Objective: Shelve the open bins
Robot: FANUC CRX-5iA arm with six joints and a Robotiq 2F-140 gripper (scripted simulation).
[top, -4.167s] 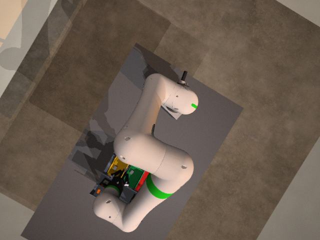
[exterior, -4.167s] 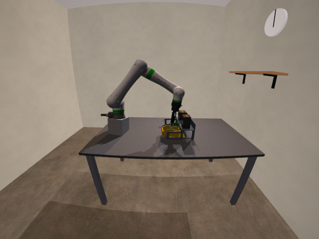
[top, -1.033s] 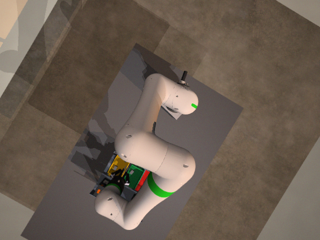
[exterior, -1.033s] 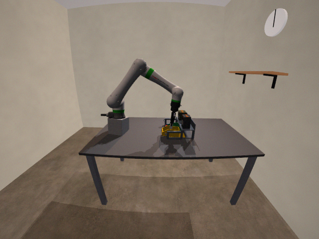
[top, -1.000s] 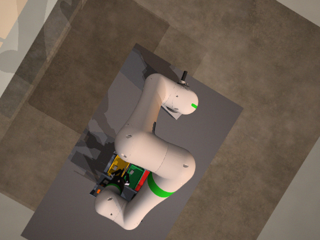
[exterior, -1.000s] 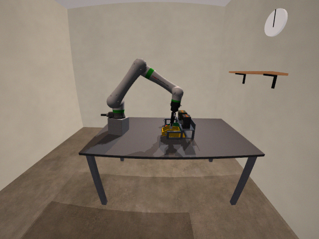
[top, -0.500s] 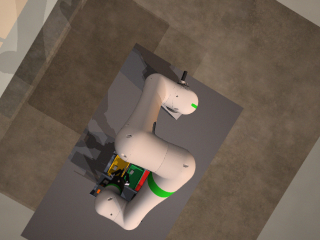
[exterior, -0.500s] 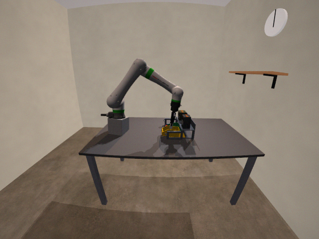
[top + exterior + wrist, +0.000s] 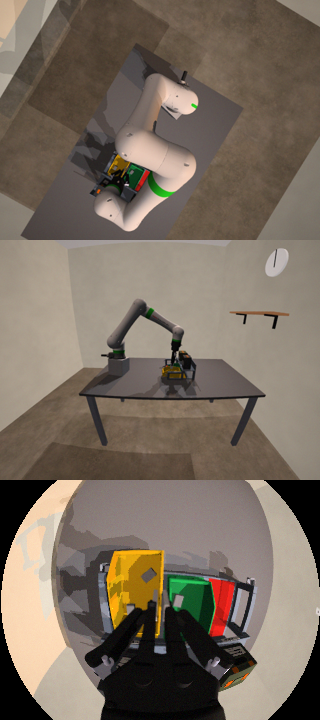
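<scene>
Now: the yellow bin 5 cm to the right of my hand, 5 cm below it and 2 cm behind it. The rest, counted from my hand: green bin 6 cm to the left, 6 cm below, 6 cm ahead; yellow-marked place 10 cm below, 5 cm to the right, 4 cm ahead; red mark 17 cm to the left, 10 cm below, 8 cm ahead.
</scene>
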